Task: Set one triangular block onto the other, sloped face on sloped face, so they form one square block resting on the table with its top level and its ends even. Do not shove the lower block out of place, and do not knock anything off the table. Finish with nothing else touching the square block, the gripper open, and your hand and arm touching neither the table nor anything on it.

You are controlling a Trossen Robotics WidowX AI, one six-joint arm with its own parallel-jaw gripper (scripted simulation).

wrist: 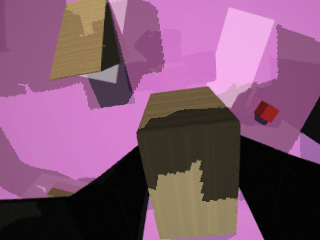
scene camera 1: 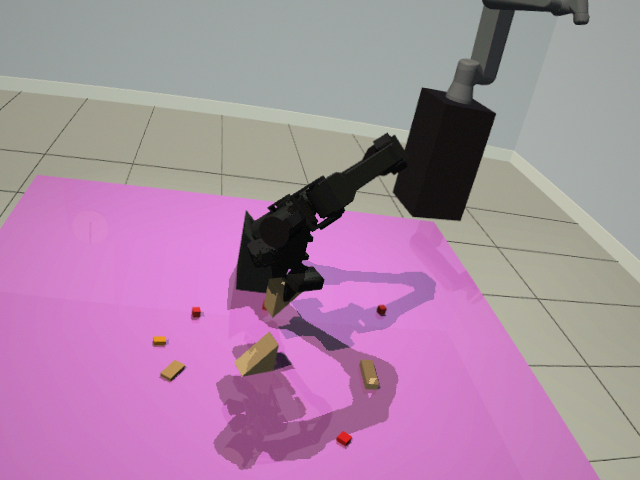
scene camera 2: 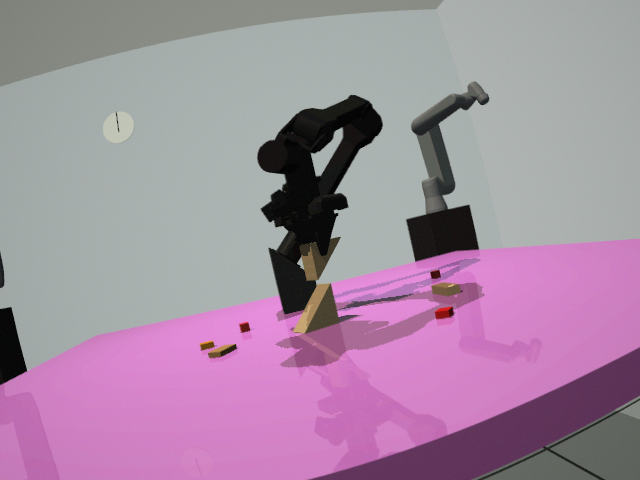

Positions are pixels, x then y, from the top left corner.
Labels:
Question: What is my gripper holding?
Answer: A triangular block.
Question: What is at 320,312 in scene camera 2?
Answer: A triangular block.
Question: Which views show my gripper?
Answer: The wrist view, scene camera 1 and scene camera 2: all of them.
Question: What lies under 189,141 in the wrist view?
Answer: A triangular block.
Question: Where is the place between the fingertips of my gripper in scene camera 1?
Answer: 281,294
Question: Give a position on a triangular block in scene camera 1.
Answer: At 261,357

